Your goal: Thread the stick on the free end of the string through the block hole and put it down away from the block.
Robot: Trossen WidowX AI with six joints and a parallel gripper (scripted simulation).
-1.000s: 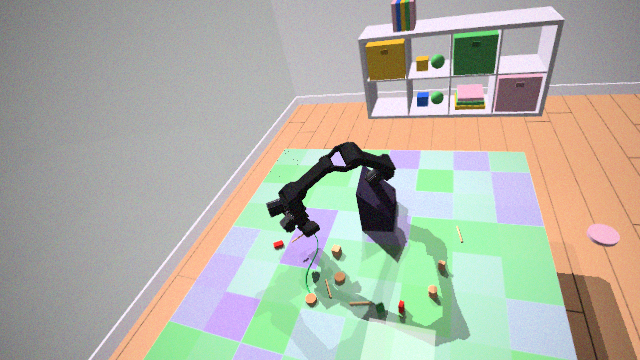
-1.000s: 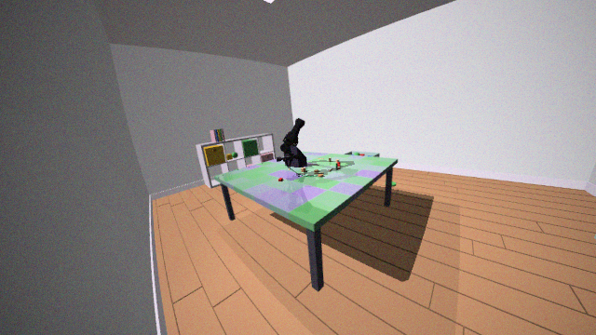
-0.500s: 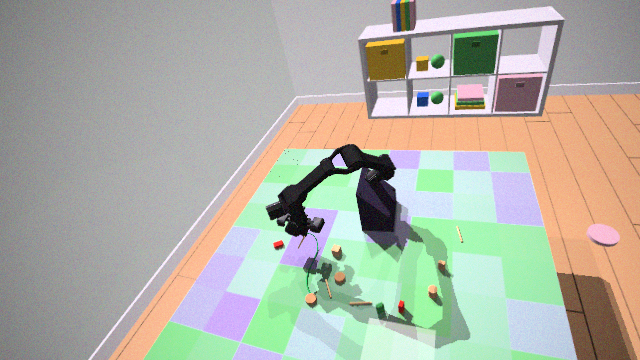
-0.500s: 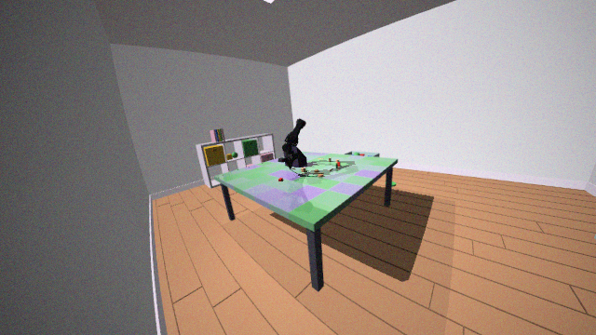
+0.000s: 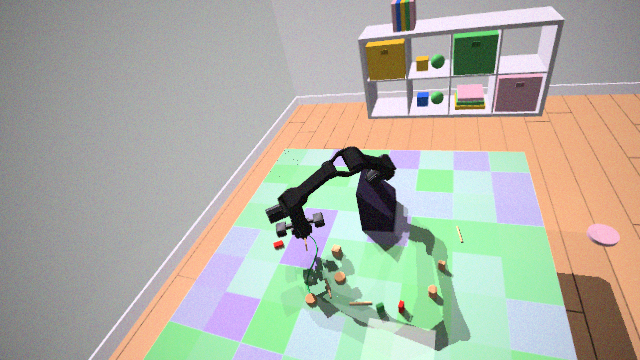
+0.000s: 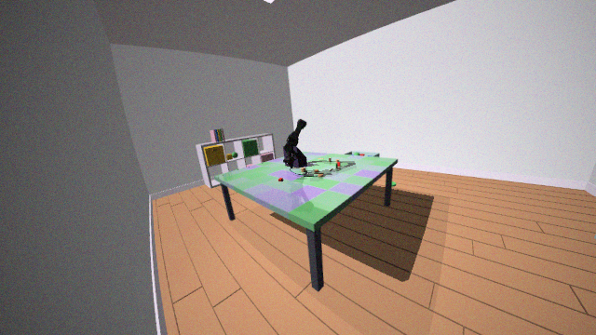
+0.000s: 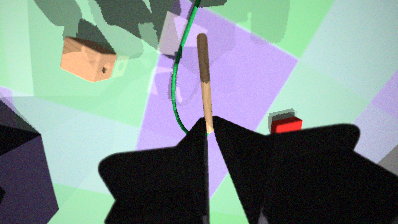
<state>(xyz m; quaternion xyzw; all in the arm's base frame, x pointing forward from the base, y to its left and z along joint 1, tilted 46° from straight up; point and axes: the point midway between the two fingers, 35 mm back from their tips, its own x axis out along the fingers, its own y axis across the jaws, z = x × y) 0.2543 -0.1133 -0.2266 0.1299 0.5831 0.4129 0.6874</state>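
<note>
My gripper tip is 130 mm to the right of the wooden block, 40 mm above it and 10 mm short of it. Also, from my gripper tip: wooden cylinder: 490 mm to the left, 150 mm ahead, 40 mm below; green block: 330 mm to the left, 230 mm ahead, 40 mm below.
</note>
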